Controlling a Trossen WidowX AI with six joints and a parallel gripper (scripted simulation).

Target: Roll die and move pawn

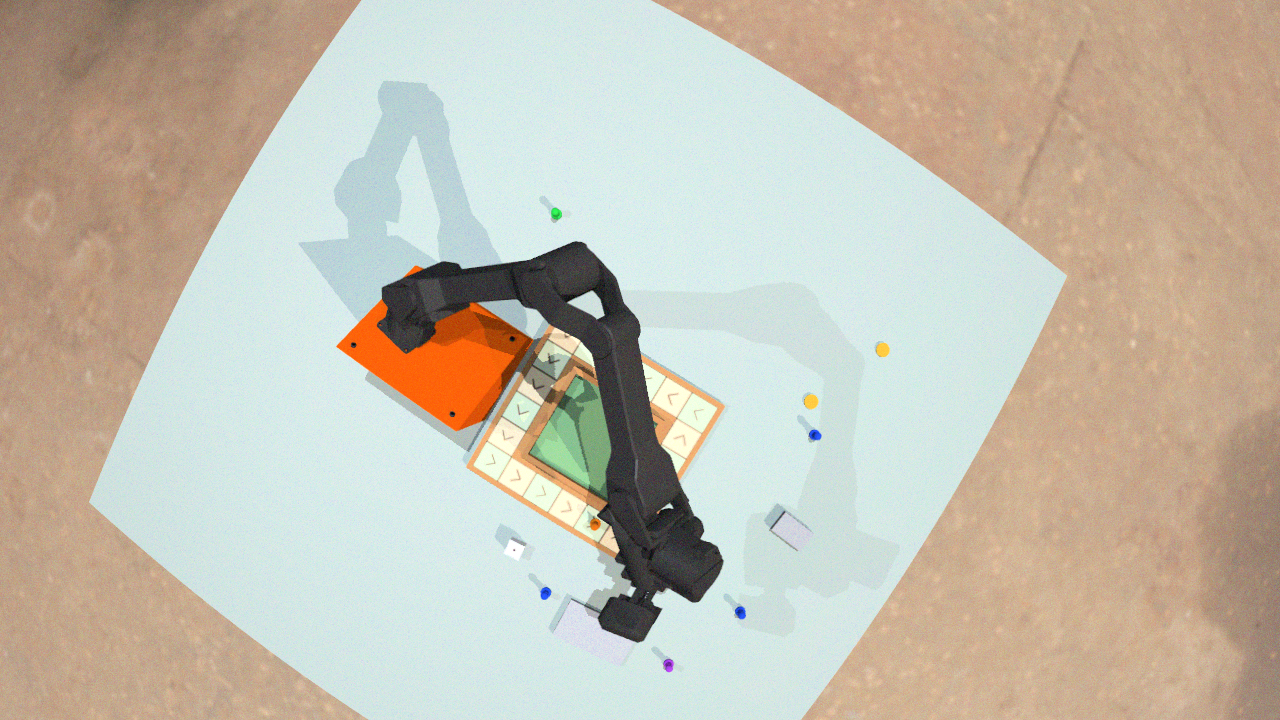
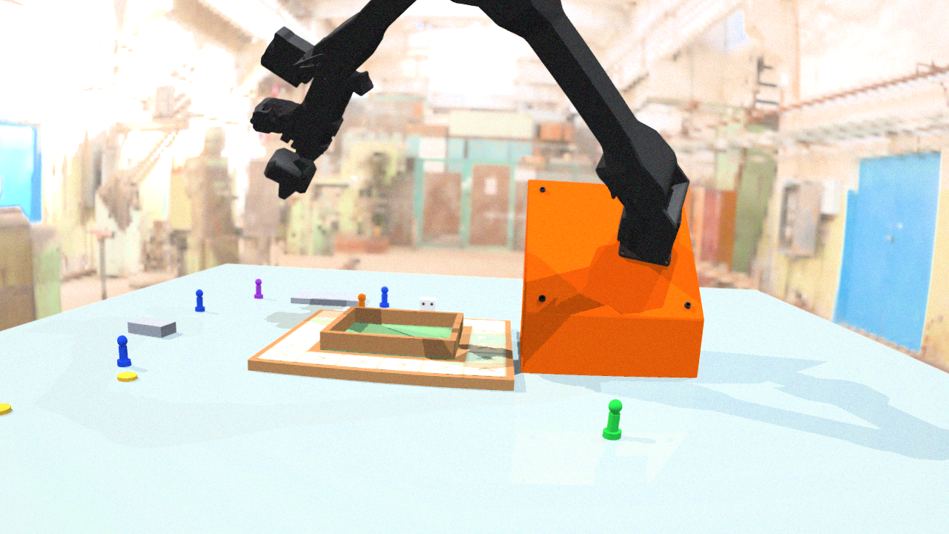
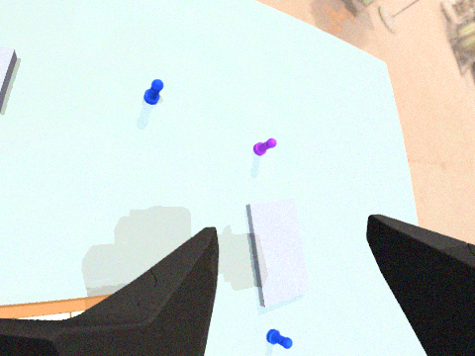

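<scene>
Right now the white die is 19 cm behind my gripper tip, 18 cm below it and 12 cm to the right of it. From my gripper tip the other things lie so: purple pawn (18 cm below, 12 cm ahead, 11 cm to the right); grey block (19 cm below, 15 cm to the right, 1 cm behind); orange pawn (17 cm below, 12 cm behind).
</scene>
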